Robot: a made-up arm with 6 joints. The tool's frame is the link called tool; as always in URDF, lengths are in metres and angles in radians. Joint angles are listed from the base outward. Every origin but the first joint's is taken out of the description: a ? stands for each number. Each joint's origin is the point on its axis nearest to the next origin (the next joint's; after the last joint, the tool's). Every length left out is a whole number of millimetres.
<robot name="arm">
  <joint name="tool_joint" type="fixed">
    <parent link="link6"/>
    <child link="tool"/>
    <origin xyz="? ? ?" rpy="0 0 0"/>
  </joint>
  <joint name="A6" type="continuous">
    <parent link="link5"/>
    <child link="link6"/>
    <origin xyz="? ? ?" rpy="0 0 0"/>
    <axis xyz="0 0 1"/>
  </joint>
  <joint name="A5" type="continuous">
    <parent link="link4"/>
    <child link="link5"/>
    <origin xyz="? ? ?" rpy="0 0 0"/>
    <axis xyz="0 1 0"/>
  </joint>
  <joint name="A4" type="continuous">
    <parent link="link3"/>
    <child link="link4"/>
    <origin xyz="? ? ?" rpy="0 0 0"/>
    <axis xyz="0 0 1"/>
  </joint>
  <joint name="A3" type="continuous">
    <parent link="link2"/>
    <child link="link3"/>
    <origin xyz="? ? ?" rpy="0 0 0"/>
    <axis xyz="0 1 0"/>
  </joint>
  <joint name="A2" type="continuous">
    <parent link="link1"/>
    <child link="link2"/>
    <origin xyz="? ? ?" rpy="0 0 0"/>
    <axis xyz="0 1 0"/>
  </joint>
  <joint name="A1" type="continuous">
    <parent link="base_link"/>
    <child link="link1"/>
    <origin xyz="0 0 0.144" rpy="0 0 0"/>
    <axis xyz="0 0 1"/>
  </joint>
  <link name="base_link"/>
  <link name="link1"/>
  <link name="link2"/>
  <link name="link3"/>
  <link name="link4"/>
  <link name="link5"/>
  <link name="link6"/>
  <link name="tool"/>
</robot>
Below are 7 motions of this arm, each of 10 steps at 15 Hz.
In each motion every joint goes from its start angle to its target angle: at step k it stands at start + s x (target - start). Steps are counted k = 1, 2, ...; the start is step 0. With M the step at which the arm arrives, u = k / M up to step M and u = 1 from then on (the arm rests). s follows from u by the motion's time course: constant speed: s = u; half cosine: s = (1 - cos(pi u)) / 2; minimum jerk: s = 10 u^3 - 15 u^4 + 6 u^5.
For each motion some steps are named. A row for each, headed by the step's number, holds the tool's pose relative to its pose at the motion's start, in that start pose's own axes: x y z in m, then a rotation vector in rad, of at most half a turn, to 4 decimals.
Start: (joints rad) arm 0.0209 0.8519 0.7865 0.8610 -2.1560 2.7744
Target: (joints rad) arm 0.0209 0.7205 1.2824 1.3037 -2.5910 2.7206
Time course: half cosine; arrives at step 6
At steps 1, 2, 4, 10:
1: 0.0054 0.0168 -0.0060 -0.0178 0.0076 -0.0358
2: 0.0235 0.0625 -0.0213 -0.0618 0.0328 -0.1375
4: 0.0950 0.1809 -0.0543 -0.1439 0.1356 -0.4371
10: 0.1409 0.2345 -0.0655 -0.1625 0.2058 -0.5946

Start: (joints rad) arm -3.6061 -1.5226 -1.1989 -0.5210 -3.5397 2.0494
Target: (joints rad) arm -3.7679 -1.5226 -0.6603 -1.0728 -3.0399 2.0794
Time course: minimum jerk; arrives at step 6
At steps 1, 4, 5, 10:
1: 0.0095 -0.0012 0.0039 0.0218 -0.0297 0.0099
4: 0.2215 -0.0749 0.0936 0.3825 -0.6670 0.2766
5: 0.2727 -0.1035 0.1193 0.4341 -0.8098 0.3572
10: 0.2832 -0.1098 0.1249 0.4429 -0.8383 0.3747

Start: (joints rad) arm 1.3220 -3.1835 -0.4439 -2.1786 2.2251 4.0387
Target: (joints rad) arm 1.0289 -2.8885 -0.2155 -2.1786 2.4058 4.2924
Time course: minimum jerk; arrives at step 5
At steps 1, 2, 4, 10:
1: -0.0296 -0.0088 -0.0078 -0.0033 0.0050 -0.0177
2: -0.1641 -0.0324 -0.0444 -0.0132 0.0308 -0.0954
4: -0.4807 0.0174 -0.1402 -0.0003 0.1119 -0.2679
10: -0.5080 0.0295 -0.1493 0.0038 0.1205 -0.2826

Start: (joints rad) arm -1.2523 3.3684 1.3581 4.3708 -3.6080 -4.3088
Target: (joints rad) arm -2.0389 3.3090 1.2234 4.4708 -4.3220 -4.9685
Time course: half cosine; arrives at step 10
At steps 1, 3, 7, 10:
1: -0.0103 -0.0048 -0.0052 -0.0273 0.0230 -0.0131
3: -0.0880 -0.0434 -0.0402 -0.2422 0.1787 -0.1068
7: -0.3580 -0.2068 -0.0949 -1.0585 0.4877 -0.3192
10: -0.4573 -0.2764 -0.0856 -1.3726 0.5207 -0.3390

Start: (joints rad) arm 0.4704 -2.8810 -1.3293 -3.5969 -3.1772 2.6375
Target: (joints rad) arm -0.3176 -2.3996 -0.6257 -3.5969 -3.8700 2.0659
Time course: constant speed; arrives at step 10
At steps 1, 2, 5, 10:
1: -0.0644 -0.0230 0.0246 -0.1084 0.1742 -0.0994
2: -0.1282 -0.0366 0.0550 -0.2186 0.3445 -0.2056
5: -0.3077 -0.0133 0.1710 -0.5496 0.8404 -0.5471
10: -0.4983 0.2582 0.3785 -1.0250 1.6856 -1.0727

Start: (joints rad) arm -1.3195 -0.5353 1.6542 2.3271 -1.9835 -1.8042
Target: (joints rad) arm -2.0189 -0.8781 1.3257 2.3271 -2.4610 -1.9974
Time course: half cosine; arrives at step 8
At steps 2, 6, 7, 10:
2: -0.0577 -0.0651 -0.0104 0.0624 0.0294 0.1131
6: -0.1213 -0.4311 -0.1426 0.2847 0.1756 0.6563
7: -0.0973 -0.4807 -0.1748 0.3046 0.1956 0.7384
10: -0.0869 -0.4968 -0.1867 0.3106 0.2023 0.7670

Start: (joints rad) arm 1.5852 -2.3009 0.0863 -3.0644 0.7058 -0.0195
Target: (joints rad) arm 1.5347 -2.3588 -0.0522 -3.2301 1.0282 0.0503
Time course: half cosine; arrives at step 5
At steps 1, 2, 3, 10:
1: 0.0223 -0.0082 0.0106 0.0116 0.0494 0.0004
2: 0.0816 -0.0291 0.0352 0.0429 0.1788 0.0022
3: 0.1558 -0.0539 0.0592 0.0837 0.3385 0.0057
10: 0.2392 -0.0799 0.0779 0.1324 0.5165 0.0104

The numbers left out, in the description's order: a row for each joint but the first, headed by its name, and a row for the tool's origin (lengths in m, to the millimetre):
tool: 0 0 0
A6: 0 0 0.173
A5: 0 0 0
A4: 0 0 0.768
A3: 0 0 0.602
A2: 0 0.044 0

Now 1 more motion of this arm.
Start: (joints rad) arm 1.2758 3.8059 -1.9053 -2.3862 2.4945 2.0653
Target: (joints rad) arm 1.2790 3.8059 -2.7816 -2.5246 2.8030 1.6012
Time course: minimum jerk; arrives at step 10
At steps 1, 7, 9, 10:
1: -0.0020 0.0033 0.0025 0.0087 -0.0008 0.0001
7: -0.2120 0.1918 0.3193 0.8798 0.1046 -0.0272
9: -0.2498 0.1971 0.3866 1.0407 0.1667 -0.0330
10: -0.2519 0.1971 0.3904 1.0495 0.1706 -0.0332

